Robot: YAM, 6 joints.
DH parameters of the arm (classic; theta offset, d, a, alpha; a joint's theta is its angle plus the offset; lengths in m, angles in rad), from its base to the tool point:
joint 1: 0 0.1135 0.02 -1.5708
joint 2: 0 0 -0.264 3.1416
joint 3: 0.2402 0 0.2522 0
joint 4: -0.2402 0 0.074 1.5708
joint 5: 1.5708 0 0 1.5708
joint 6: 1.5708 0.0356 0 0
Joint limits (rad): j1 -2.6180..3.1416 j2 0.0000..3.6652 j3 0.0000..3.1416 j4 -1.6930..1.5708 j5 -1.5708..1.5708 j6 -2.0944..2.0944
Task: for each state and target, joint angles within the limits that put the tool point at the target. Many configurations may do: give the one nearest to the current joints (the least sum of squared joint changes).
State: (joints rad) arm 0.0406 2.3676 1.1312 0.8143 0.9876 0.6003
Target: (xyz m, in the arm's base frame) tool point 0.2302 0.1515 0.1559
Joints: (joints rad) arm 0.6987 1.6111 0.4715 0.8687 1.1223 0.6003
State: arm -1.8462 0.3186 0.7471 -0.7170 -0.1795 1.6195
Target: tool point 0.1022 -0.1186 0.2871
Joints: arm -0.9388 0.7221 0.7186 -0.5899 -0.3557 1.6195
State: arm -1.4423 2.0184 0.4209 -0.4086 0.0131 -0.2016
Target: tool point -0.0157 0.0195 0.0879
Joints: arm -1.2690 2.1751 0.0202 -0.9368 0.2612 -0.2016
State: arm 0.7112 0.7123 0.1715 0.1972 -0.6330 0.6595
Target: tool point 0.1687 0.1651 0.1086
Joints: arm 0.6970 1.4952 0.3995 0.2571 -0.5398 0.6595
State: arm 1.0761 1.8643 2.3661 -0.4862 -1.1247 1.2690
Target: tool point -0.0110 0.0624 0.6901
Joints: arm 1.2040 1.3962 2.6439 -0.4144 -1.1606 1.2690
